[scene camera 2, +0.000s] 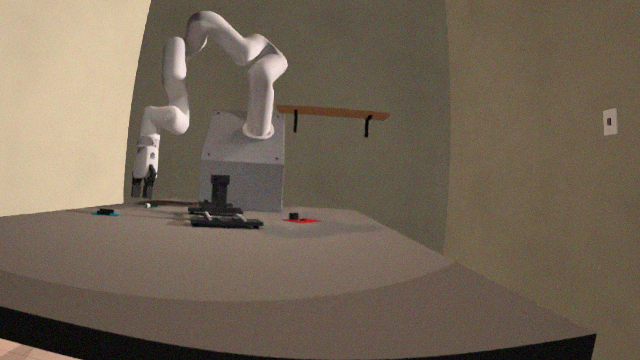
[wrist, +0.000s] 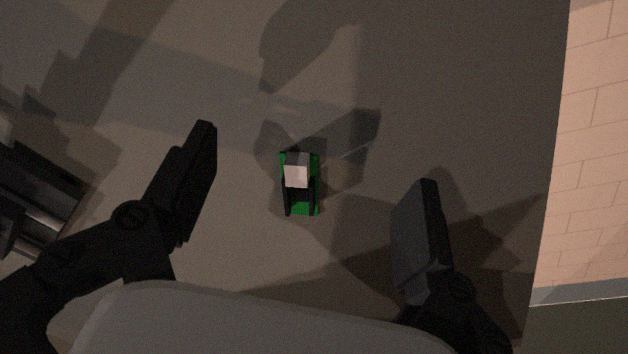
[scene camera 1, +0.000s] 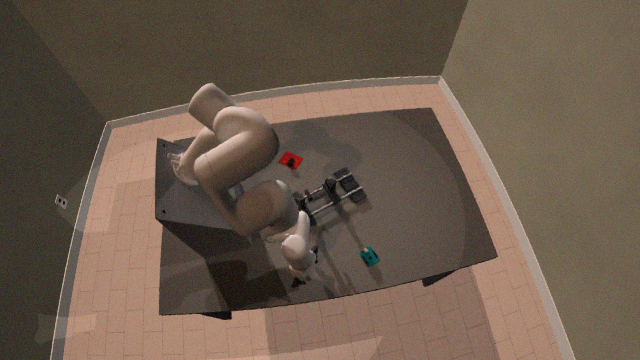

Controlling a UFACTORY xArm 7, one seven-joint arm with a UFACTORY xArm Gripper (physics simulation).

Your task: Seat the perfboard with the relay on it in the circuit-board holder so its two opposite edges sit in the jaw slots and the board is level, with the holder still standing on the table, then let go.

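Places are measured from the arm's base along level axes (x ahead, y left, z up), in millimetres.
Pixels of known places: gripper, fingertip midpoint: (scene camera 2: 140, 197) (wrist: 313, 171) (scene camera 1: 308, 271); arm's base at its link origin: (scene camera 2: 258, 130) (scene camera 1: 189, 170).
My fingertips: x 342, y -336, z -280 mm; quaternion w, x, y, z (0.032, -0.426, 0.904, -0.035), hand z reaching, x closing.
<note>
For each thing: its middle in the pictures, then the offset to it from my fingertips.
- black circuit-board holder at the middle of its body: (scene camera 2: 220, 197) (scene camera 1: 326, 191) dx +131, dy +300, dz +29 mm
- red board at the middle of its body: (scene camera 2: 302, 217) (scene camera 1: 290, 159) dx +13, dy +522, dz -20 mm
- teal board at the middle of its body: (scene camera 2: 107, 211) (scene camera 1: 369, 256) dx +242, dy +17, dz -24 mm
The small green board (scene camera 2: 154, 206) (wrist: 303, 209) with a pale relay-like block and black strips lies on the table; in scene camera 1 it does not show, under the arm. My gripper (scene camera 1: 307, 270) (scene camera 2: 142, 194) (wrist: 313, 171) is open and empty above it, with the board between the two fingers as seen in the wrist view, lower than the fingertips. The black circuit-board holder (scene camera 1: 330, 190) (scene camera 2: 220, 192) stands on the table with two pale rails and upright jaws; part of it shows at the left edge of the wrist view (wrist: 42, 175). Its jaws hold no board that I can see.
A red board (scene camera 1: 285, 157) (scene camera 2: 307, 220) with a black part lies beyond the holder, near the arm's base block (scene camera 2: 240, 185). A teal board (scene camera 1: 370, 256) (scene camera 2: 114, 214) lies near the table's long edge. A wooden shelf (scene camera 2: 332, 111) is on the wall.
</note>
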